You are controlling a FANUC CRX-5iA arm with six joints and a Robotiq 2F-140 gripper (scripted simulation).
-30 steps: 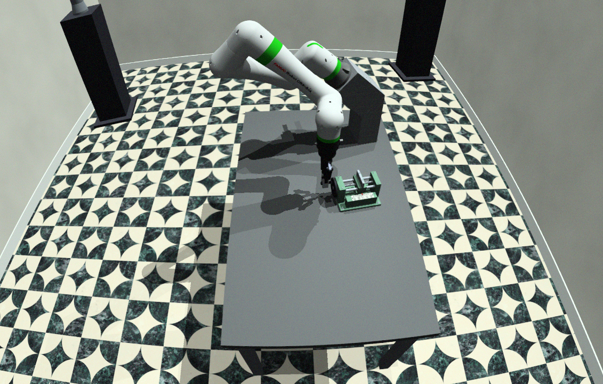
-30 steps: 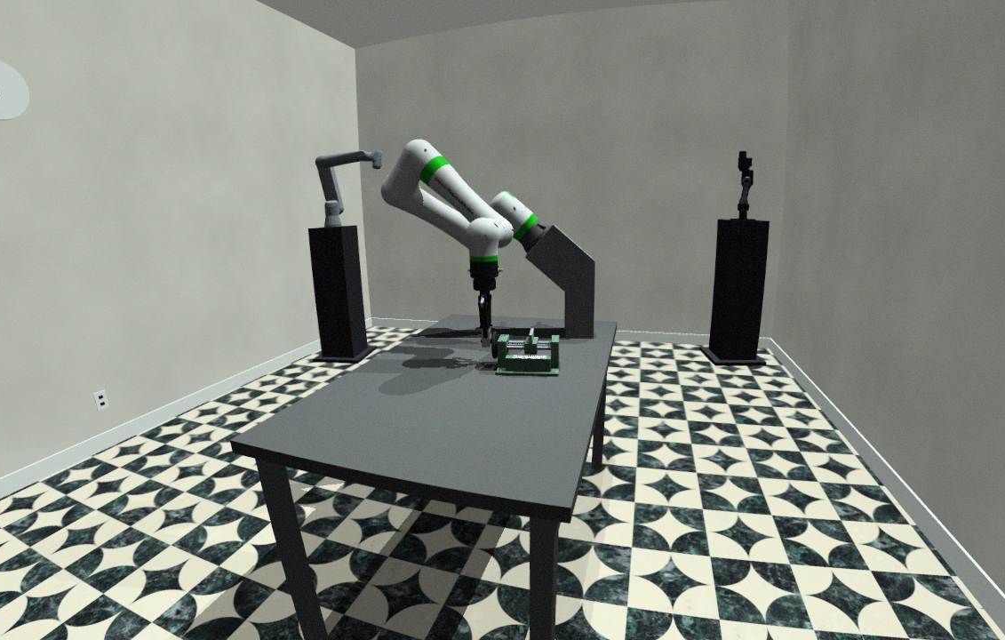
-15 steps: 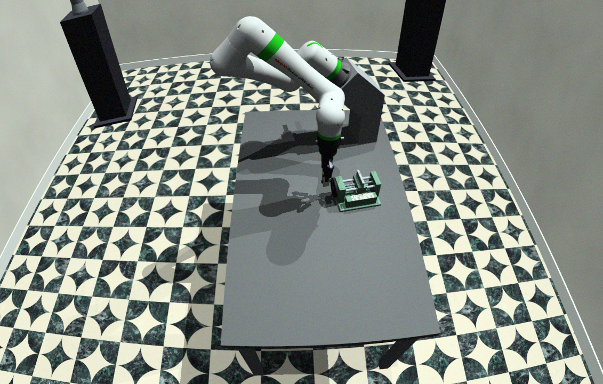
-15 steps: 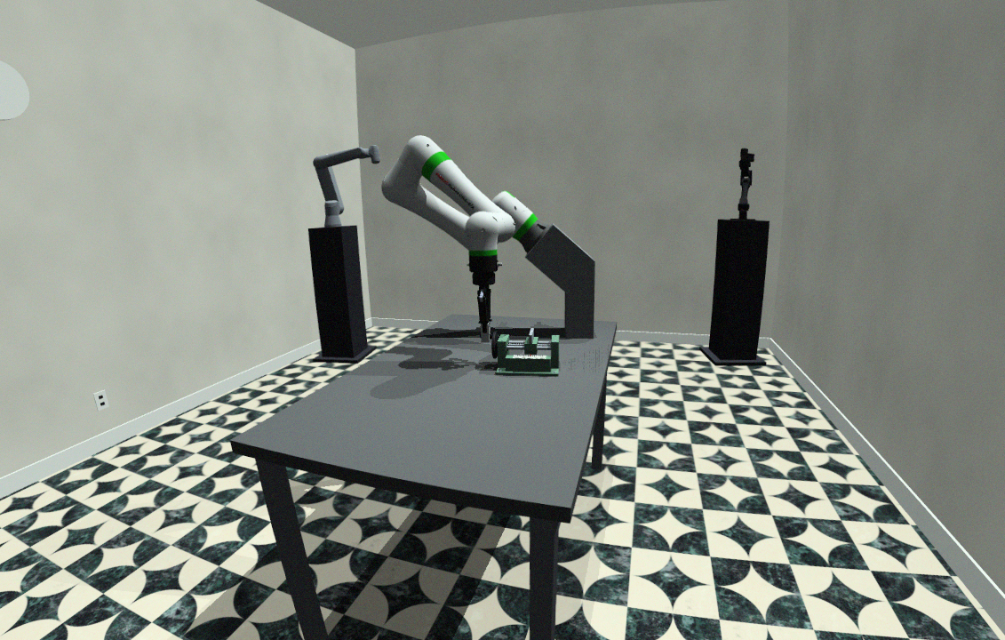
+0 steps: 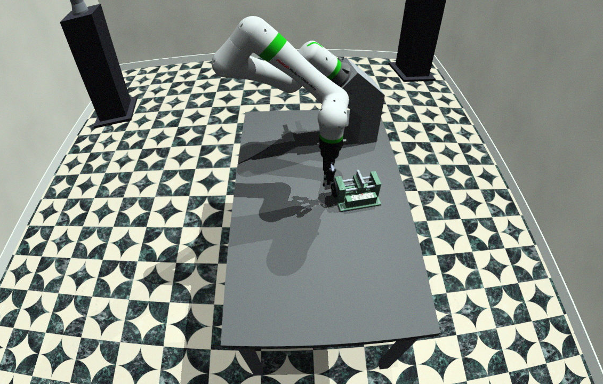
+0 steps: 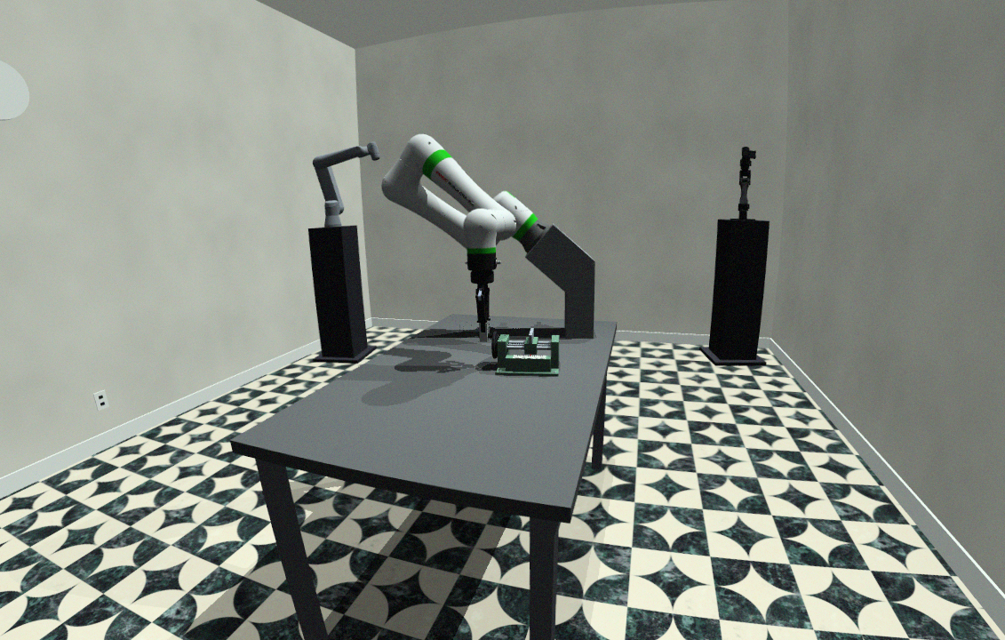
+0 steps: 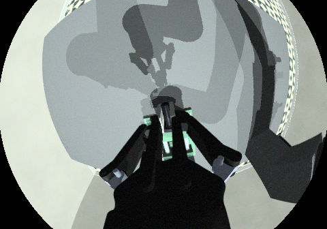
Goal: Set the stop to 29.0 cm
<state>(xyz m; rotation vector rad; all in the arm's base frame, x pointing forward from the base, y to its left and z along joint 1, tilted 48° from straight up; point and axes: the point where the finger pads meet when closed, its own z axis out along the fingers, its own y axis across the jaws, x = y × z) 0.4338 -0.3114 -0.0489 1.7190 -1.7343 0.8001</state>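
Right now the black handwheel is 20 mm to the left of my hand and 20 mm below it. From my hand the other things lie so: green stop fixture 10 mm ahead, 160 mm to the left, 30 mm below.
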